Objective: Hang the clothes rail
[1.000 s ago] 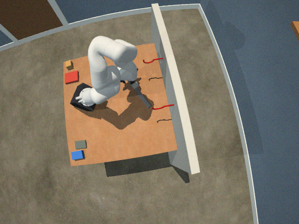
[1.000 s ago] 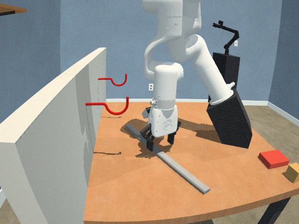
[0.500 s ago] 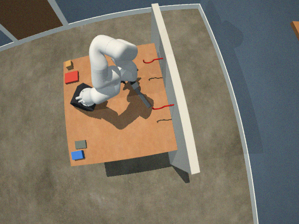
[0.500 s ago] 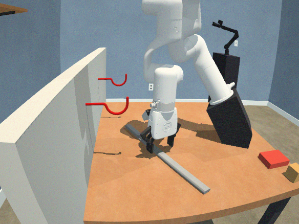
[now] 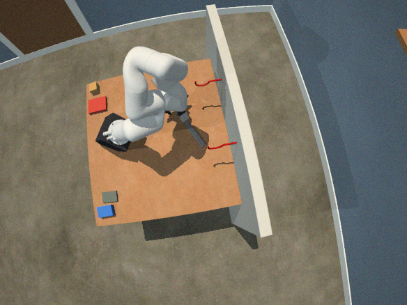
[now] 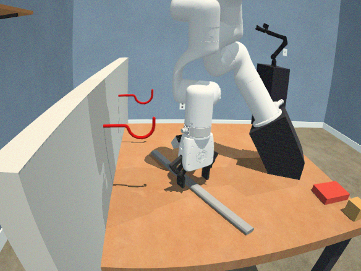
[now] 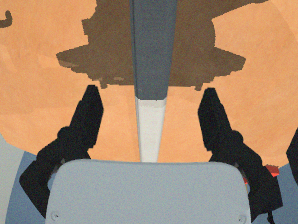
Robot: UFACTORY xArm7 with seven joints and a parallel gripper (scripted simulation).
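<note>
Now: hand 20 mm above the grey clothes rail. From my hand the other things lie so: white wall 230 mm ahead, 200 mm to the right, 240 mm below; red block 430 mm behind, 260 mm to the left, 20 mm below; tan block 410 mm behind, 380 mm to the left, 10 mm below.
</note>
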